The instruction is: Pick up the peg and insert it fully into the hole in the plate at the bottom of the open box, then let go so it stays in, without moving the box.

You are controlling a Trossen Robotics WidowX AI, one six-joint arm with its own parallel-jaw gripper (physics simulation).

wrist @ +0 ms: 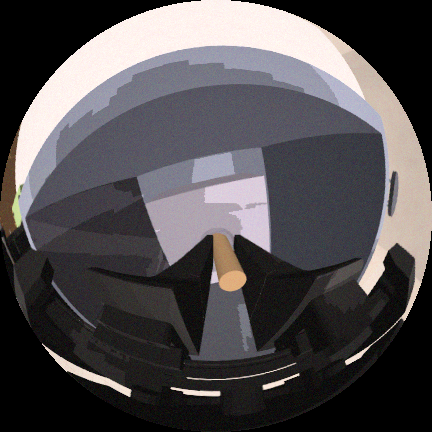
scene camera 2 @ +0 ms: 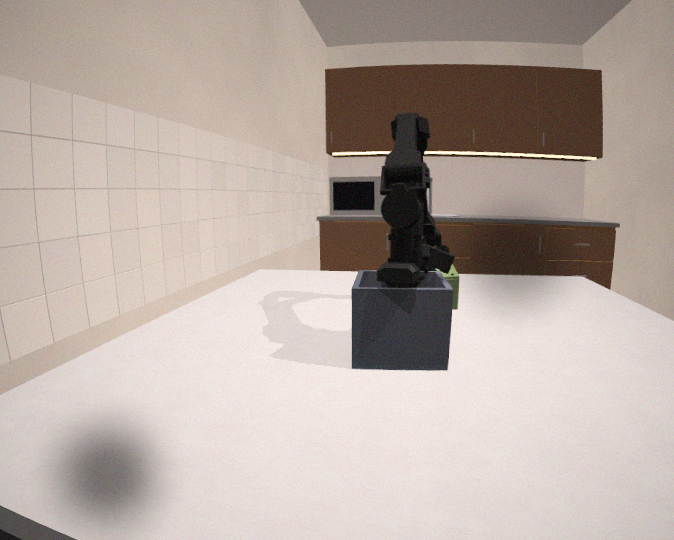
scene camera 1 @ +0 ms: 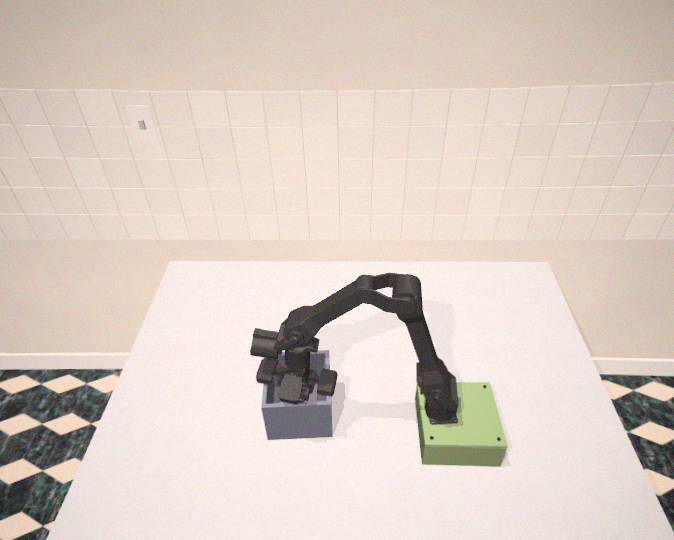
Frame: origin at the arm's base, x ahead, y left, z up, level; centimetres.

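Seen in the pictures: gripper, between the fingertips: (wrist: 223, 240); arm's base, origin of its link: (scene camera 1: 441, 412).
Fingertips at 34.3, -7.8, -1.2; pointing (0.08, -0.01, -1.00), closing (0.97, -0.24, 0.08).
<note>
Pixels of each thing's top centre, then the offset from my fingertips to it, as dx, dy, dz. Level surfaces: height alone.
- peg, centre of its top: (wrist: 230, 286) -0.3, -0.6, +3.7
- blue-grey open box, centre of its top: (wrist: 239, 342) (scene camera 2: 400, 278) (scene camera 1: 296, 377) -0.5, -0.8, +6.8
- pale plate, centre of its top: (wrist: 217, 244) (scene camera 1: 299, 396) -0.5, -0.8, -0.9
- white table, height of its surface: dz -7.0
The peg (wrist: 228, 262) is a tan wooden cylinder, seen in the wrist view between the two black fingertips. My gripper (wrist: 223, 240) is shut on it and reaches down inside the open box. The blue-grey open box (scene camera 1: 298, 421) (scene camera 2: 400, 331) stands on the table, with the gripper body over its opening. The pale plate (wrist: 187, 212) lies at the box's bottom. Part of the hole's round rim shows just behind the fingertips, at the peg's far end. The fingertips and the peg hide the rest of the hole, and how deep the peg's end sits cannot be told.
The green base block (scene camera 1: 472, 413) (scene camera 2: 454, 292) carries the arm, to the right of the box in scene camera 1. The box walls surround the fingers closely. The white table (scene camera 1: 376, 483) (scene camera 2: 337, 438) bears both. A tiled wall (scene camera 1: 337, 168) rises behind the table.
</note>
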